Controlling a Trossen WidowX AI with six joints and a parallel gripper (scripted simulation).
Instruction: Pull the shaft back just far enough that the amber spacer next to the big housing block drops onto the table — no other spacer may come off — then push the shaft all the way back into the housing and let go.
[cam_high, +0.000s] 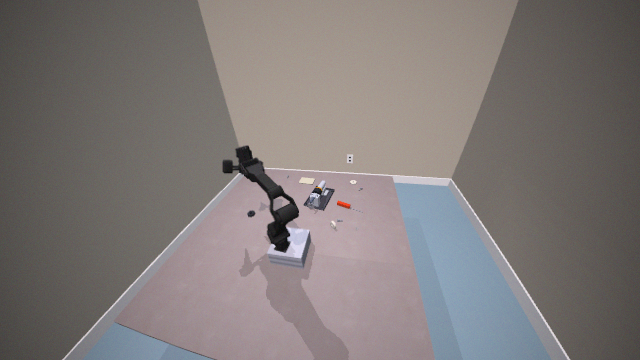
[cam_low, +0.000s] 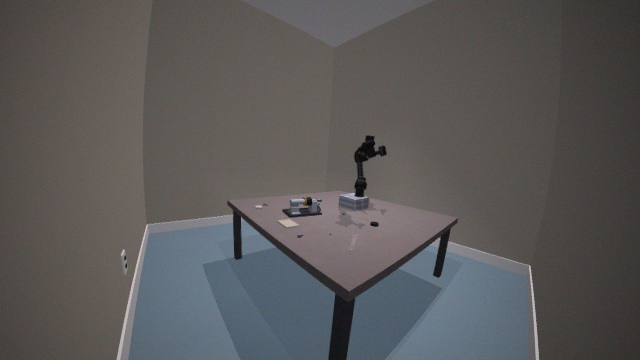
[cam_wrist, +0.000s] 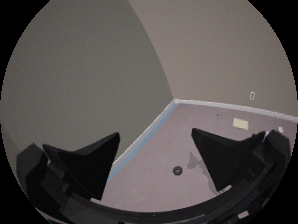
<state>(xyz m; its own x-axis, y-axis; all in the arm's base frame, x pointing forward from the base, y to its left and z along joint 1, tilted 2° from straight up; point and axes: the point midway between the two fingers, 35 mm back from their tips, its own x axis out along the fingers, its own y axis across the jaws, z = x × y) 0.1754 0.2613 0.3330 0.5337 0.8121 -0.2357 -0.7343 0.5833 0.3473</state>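
Now: gripper tip 250 mm short of the blue-grey shaft, 330 mm to the left of it and 330 mm above it. From my gripper tip the other things lie so: black disc: 30 mm ahead, 70 mm to the left, 400 mm below; amber spacer: 290 mm ahead, 330 mm to the right, 330 mm below; black spacer: 250 mm ahead, 330 mm to the right, 330 mm below.
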